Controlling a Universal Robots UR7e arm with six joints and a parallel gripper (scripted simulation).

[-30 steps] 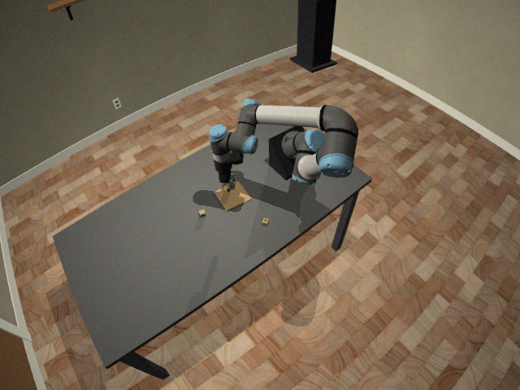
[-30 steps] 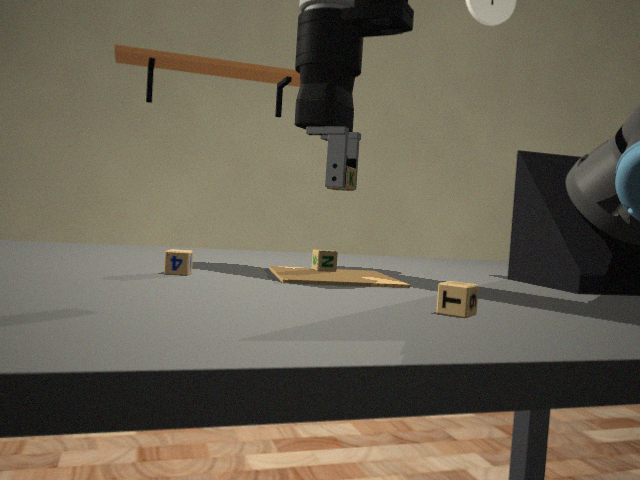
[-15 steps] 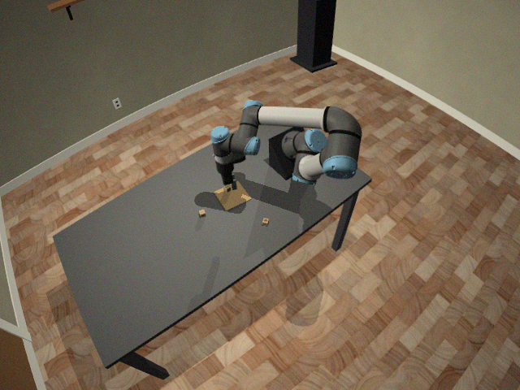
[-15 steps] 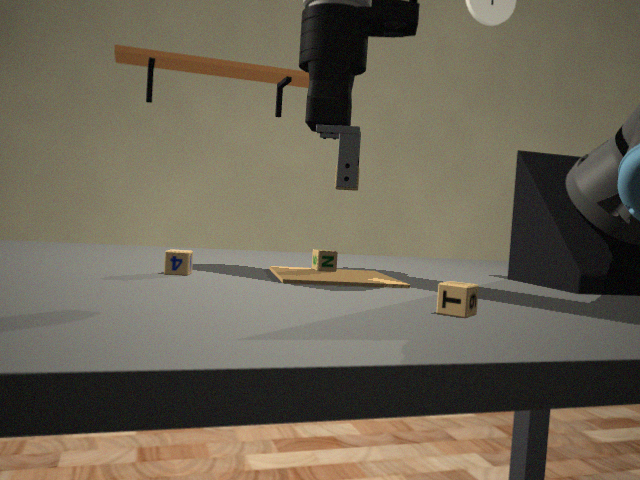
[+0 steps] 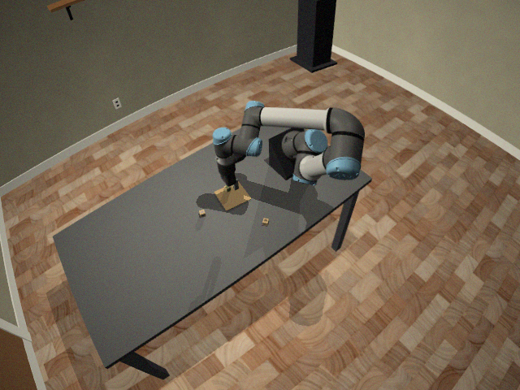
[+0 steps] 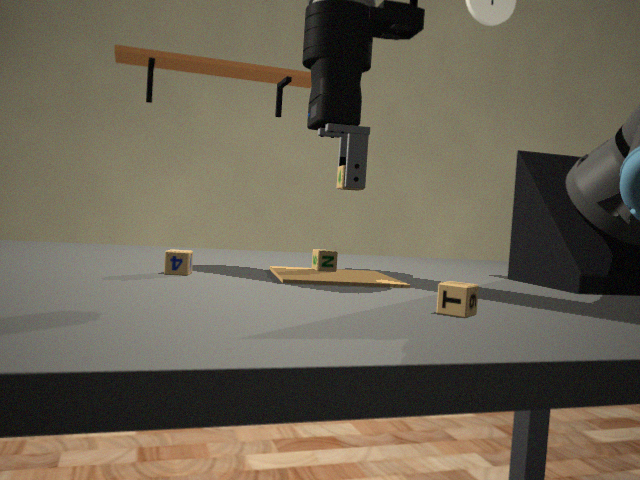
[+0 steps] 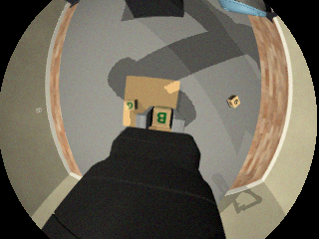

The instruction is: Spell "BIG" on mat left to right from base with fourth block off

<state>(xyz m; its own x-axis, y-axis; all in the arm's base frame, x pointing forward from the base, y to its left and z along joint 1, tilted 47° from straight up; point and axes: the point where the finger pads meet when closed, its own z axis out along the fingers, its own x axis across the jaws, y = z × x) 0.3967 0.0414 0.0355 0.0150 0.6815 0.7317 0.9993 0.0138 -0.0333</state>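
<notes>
The tan mat lies 40 mm to the right of my hand and 120 mm below it. Also, from my hand: T block (40 mm behind, 190 mm to the left, 110 mm below).
</notes>
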